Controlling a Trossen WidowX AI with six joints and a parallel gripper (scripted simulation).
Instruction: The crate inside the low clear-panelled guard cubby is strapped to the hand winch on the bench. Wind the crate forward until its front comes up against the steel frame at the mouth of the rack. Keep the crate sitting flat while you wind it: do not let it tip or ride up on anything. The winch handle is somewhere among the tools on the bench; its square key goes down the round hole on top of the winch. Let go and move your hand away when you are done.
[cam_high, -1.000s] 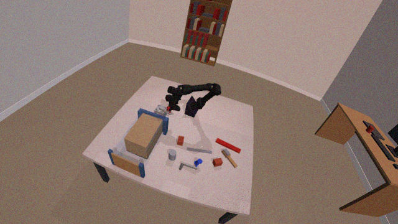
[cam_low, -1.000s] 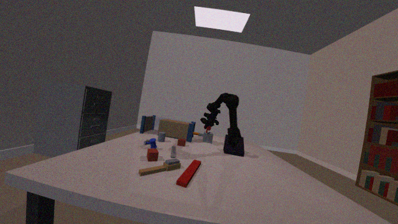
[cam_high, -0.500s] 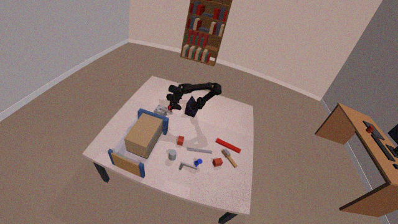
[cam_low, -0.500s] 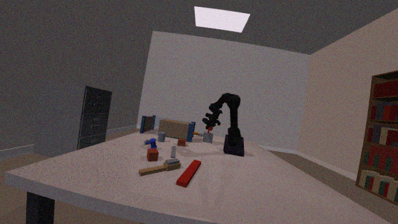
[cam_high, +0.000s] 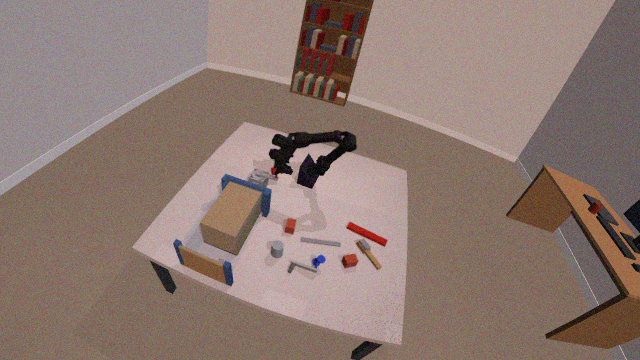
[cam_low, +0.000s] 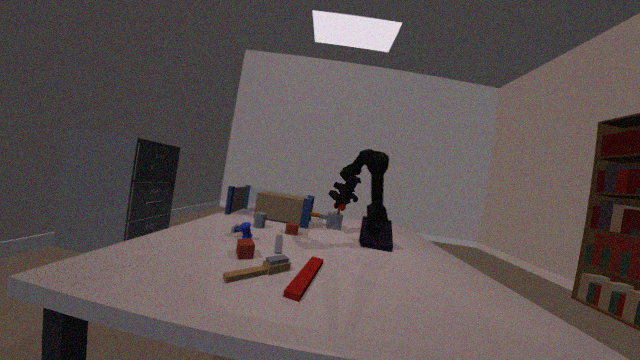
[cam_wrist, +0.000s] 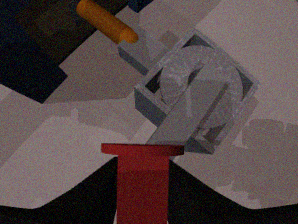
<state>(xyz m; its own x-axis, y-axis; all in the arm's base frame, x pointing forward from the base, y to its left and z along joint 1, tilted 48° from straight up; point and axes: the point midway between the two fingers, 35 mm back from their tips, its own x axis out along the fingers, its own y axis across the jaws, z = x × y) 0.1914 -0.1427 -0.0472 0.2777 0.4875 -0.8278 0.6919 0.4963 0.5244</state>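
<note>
My gripper tip is 30 mm to the left of the winch handle and 30 mm above it. The rest, counted from my gripper tip: blue frame (170 mm ahead, 70 mm to the right, 30 mm below); then red knob (10 mm behind, 10 mm to the left); then grey winch (100 mm to the right, 100 mm below).
</note>
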